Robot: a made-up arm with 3 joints. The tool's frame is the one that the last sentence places.
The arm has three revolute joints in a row. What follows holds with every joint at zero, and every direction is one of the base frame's.
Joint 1 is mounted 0.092 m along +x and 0.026 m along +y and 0.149 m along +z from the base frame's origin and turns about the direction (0.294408, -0.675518, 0.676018).
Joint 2 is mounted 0.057 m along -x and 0.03 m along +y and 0.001 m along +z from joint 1 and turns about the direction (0.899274, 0.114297, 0.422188).
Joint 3 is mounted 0.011 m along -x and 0.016 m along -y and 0.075 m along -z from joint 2 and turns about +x.
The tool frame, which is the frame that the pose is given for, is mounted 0.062 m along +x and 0.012 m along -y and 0.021 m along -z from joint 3; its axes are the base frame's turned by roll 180, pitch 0 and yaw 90 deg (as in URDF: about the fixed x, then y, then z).
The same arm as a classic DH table. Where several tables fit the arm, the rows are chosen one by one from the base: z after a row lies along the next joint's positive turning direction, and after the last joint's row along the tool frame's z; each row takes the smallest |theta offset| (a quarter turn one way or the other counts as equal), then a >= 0, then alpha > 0; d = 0 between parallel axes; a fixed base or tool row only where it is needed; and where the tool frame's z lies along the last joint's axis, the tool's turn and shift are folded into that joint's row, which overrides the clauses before.
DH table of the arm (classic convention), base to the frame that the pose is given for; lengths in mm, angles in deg. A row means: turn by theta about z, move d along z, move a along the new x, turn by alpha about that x. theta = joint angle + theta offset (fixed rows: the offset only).
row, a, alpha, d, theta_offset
base (fixed), 94.7, 47.47, 137.1, 23.55
joint 1, -40.6, -61.77, -0.4, -80.92
joint 2, -4.2, -25.94, -214.0, -70.14
joint 3, 12.0, -90.00, 208.4, 15.15
tool (fixed), 0.0, 0.00, 21.0, 180.00

